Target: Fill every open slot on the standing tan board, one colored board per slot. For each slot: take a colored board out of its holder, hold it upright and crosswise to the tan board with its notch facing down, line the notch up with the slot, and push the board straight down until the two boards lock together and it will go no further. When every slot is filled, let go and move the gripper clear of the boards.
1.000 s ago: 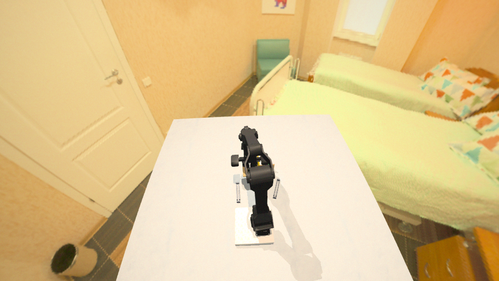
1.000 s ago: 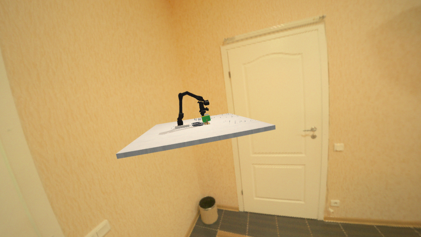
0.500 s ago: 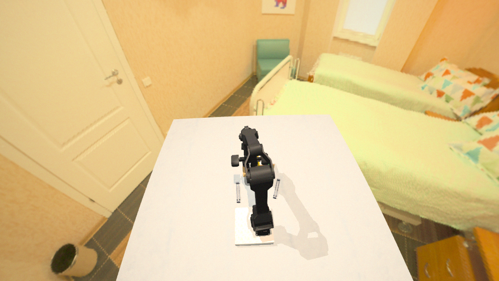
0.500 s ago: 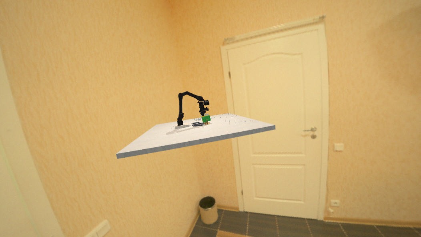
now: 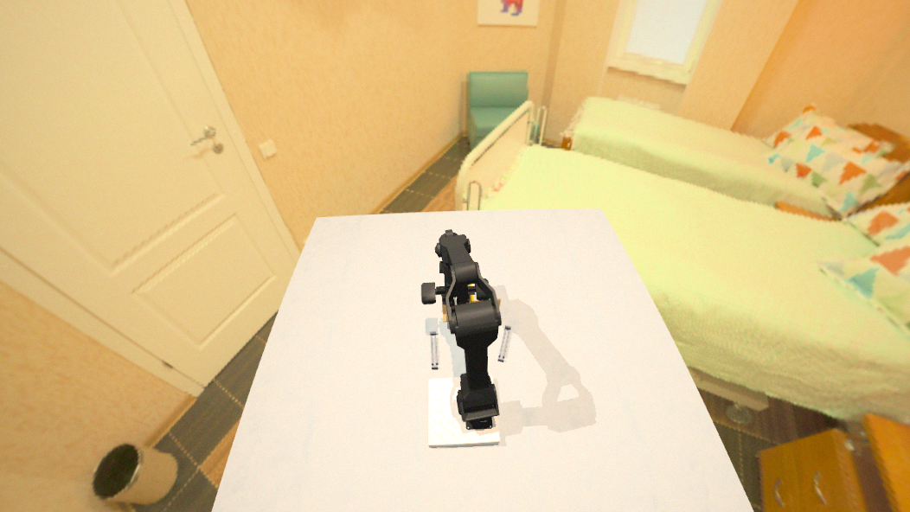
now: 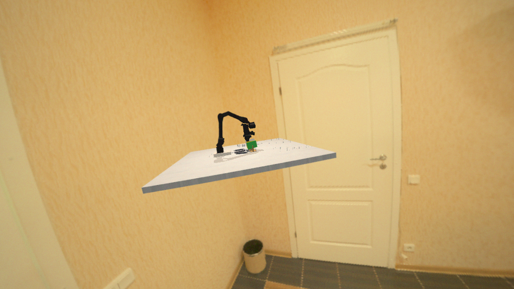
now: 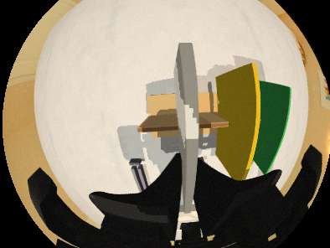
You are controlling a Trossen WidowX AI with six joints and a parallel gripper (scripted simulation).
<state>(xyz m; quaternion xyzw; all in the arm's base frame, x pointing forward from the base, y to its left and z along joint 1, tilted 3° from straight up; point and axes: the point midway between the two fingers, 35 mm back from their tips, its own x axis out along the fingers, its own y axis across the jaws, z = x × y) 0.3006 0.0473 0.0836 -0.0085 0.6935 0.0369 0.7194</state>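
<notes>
Right now my gripper tip is 30 mm short of the yellow board, 50 mm to the left of it and 10 mm above it. Also, from my gripper tip: tan board 30 mm ahead, 50 mm to the right, 40 mm below; then green board 30 mm ahead, 100 mm to the right, 10 mm below.
</notes>
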